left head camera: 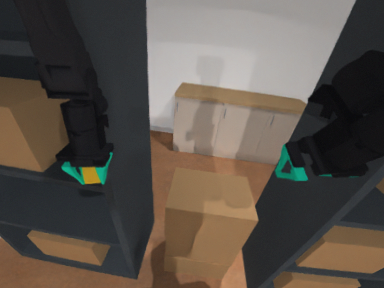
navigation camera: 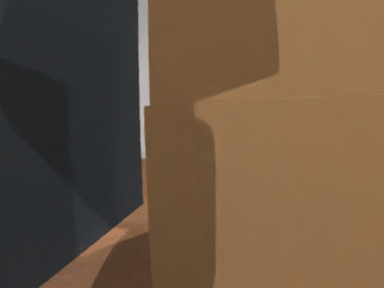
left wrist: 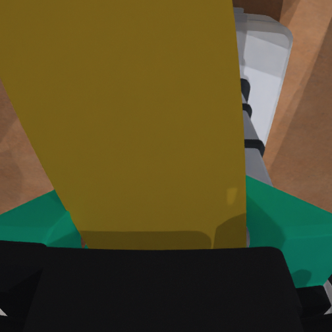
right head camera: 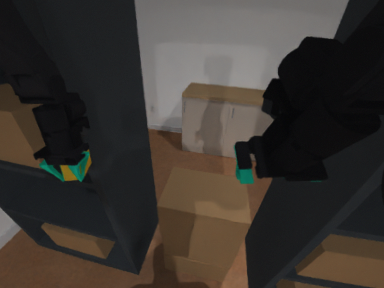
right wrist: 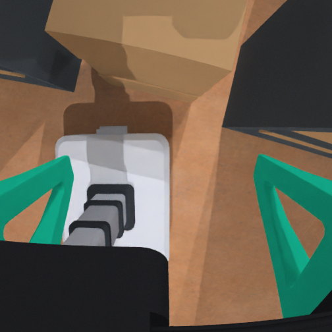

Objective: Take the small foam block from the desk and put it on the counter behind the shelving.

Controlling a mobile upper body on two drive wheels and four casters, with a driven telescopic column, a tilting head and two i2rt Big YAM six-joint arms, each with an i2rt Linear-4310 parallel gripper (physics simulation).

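Frame: origin at the left arm's base, x ahead, y left, z up, level; metres.
Seen in the pictures: left gripper, fingertip midpoint: (left head camera: pixel 94 183) (right head camera: pixel 73 180); right gripper, fingertip midpoint: (left head camera: pixel 295 173) (right head camera: pixel 260 175).
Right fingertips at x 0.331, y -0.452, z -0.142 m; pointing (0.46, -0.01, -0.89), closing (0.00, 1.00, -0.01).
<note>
A point is followed by its place in that frame.
A yellow foam block (left head camera: pixel 91 175) {x 0.430, y 0.006, z -0.231 m} (right head camera: pixel 69 173) {x 0.430, y 0.008, z -0.232 m} (left wrist: pixel 150 120) is held between the green fingertips of my left gripper (left head camera: pixel 89 172) (right head camera: pixel 68 170), which is shut on it in front of the left shelving. My right gripper (left head camera: pixel 320 172) (right head camera: pixel 280 177) (right wrist: pixel 163 165) is open and empty, in front of the right shelving. The counter (left head camera: pixel 240 97) {x 2.065, y -1.153, z -0.497 m} (right head camera: pixel 225 93) {x 2.130, y -0.858, z -0.497 m} has a wooden top and pale doors and stands against the far wall, beyond the gap between the shelving units. In the right head camera its right end is hidden behind my right arm. The desk does not show.
Stacked cardboard boxes (left head camera: pixel 210 200) {x 0.608, y -0.407, z -0.597 m} (right head camera: pixel 202 200) {x 0.612, y -0.404, z -0.597 m} (right wrist: pixel 145 30) (navigation camera: pixel 300 175) {x 0.538, y -0.367, z -1.231 m} stand in the gap between the dark left shelving (left head camera: pixel 127 100) {x 0.749, y -0.032, z -0.149 m} (right head camera: pixel 120 125) {x 0.742, y -0.030, z -0.249 m} (navigation camera: pixel 70 125) {x 0.694, y -0.018, z -1.149 m} and the right shelving (left head camera: pixel 280 225) {x 0.509, y -0.812, z -0.728 m} (right head camera: pixel 280 220) {x 0.543, y -0.821, z -0.692 m} (right wrist: pixel 285 75). More boxes lie on both shelving units. The white base (right wrist: pixel 150 165) is behind the stack.
</note>
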